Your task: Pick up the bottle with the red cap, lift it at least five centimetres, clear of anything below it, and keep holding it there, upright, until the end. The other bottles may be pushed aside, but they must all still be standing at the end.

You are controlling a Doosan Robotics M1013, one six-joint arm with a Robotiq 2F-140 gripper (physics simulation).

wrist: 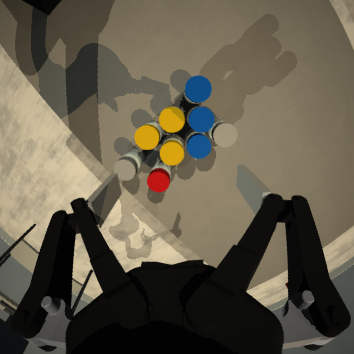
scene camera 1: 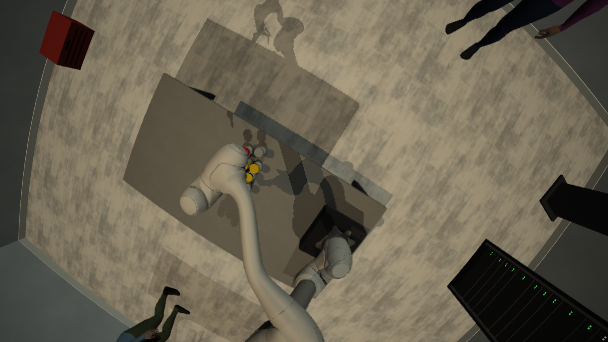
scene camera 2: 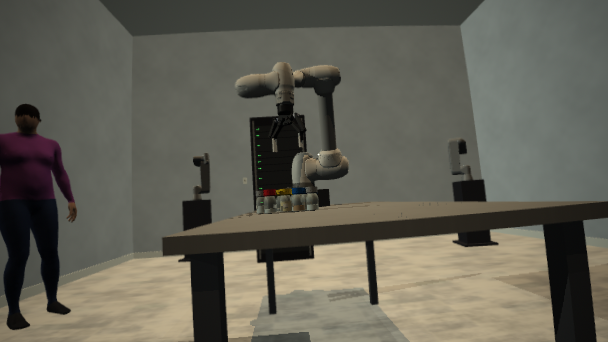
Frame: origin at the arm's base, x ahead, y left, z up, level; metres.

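Where they show: gripper, fingertip midpoint: (wrist: 176, 179) (scene camera 2: 287, 149); arm's base at its link origin: (scene camera 1: 334, 243).
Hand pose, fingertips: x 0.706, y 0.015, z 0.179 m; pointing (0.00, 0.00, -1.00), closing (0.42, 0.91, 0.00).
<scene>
Each offset is from my fingertips to the top centre of the thing.
The red-capped bottle @[dx +0.054, dy -0.086, dz -0.181 m] (scene camera 1: 247, 150) (scene camera 2: 270, 192) (wrist: 158, 180) stands upright on the table (scene camera 1: 165, 130) (scene camera 2: 350, 230) (wrist: 280, 125), at the edge of a tight bottle group. Yellow-capped bottles @[dx +0.010, dy -0.023, dz -0.181 m] (scene camera 2: 283, 191) (wrist: 172, 153), blue-capped bottles @[dx +0.025, dy +0.037, dz -0.181 m] (scene camera 2: 298, 191) (wrist: 199, 146) and two grey-capped bottles @[dx -0.012, dy -0.140, dz -0.181 m] (wrist: 125, 170) @[dx +0.029, dy +0.100, dz -0.181 m] (wrist: 225, 135) stand around it. One yellow cap is close beside the red cap, and a grey cap is to its left in the wrist view. My gripper (scene camera 2: 288, 144) (wrist: 176, 179) is wide open and empty, pointing down, well above the bottles. In scene camera 1 the arm hides the gripper and part of the group.
My arm (scene camera 1: 255, 240) (scene camera 2: 327, 120) reaches over the table from its black mounting block (scene camera 1: 320, 225). A black rack cabinet (scene camera 1: 525, 295) (scene camera 2: 265, 160) stands beyond the table. A person (scene camera 2: 30, 165) stands at the left in scene camera 2.
</scene>
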